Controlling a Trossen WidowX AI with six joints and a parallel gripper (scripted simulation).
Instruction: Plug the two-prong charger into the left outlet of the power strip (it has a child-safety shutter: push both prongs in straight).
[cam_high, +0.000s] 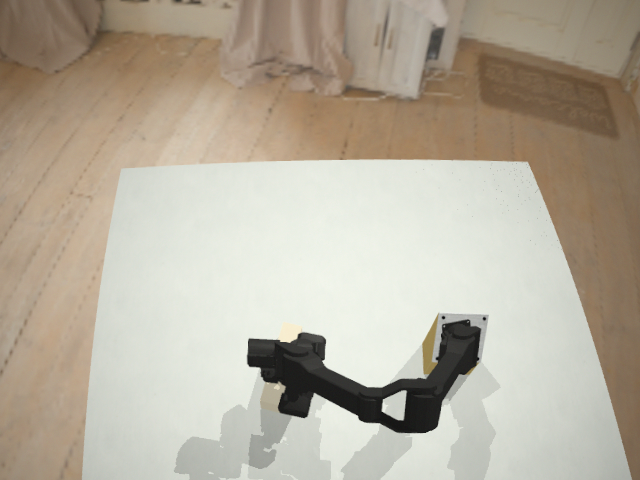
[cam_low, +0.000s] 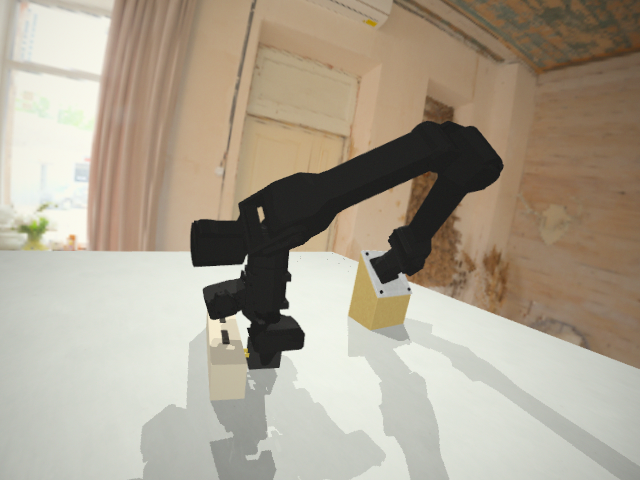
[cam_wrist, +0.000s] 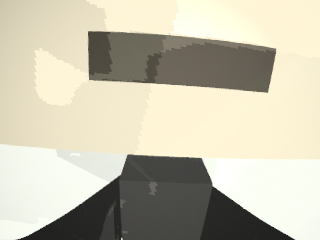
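The dark grey charger is 1 cm ahead of my gripper tip and 1 cm above it.
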